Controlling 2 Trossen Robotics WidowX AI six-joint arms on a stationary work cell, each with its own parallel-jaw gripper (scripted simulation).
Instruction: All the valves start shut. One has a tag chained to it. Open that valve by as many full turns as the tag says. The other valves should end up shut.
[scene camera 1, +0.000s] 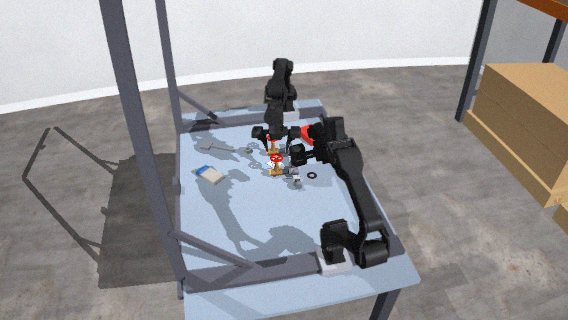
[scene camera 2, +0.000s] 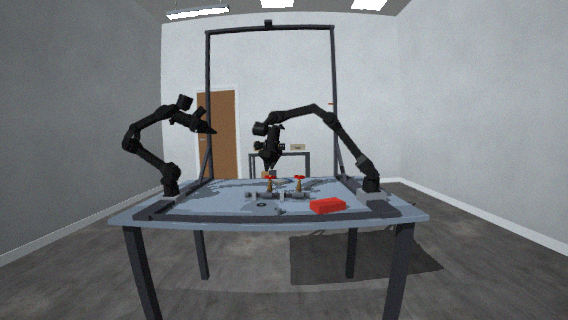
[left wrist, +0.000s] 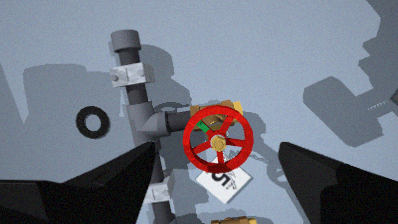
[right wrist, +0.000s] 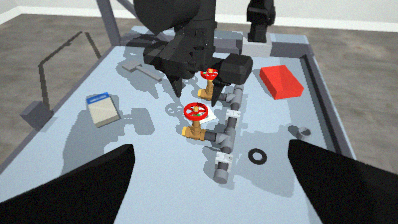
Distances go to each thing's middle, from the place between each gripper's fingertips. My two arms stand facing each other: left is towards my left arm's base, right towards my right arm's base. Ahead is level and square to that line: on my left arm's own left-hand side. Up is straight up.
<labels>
Right now the white tag (left wrist: 220, 185) is 1 cm behind my left hand (scene camera 1: 277, 151), 8 cm to the left of it and 16 cm below it. Round my left hand: red block (right wrist: 281, 83) 20 cm ahead, 25 cm to the left, 14 cm below; blue-and-beige box (right wrist: 102, 110) 28 cm behind, 4 cm to the left, 15 cm below.
The white tag lies 80 mm behind my right hand (scene camera 1: 308, 145), 350 mm to the left of it and 320 mm below it. From my right hand the other things lie so: red block 120 mm ahead, 520 mm to the left, 310 mm below; blue-and-beige box 360 mm behind, 300 mm to the left, 320 mm below.
</labels>
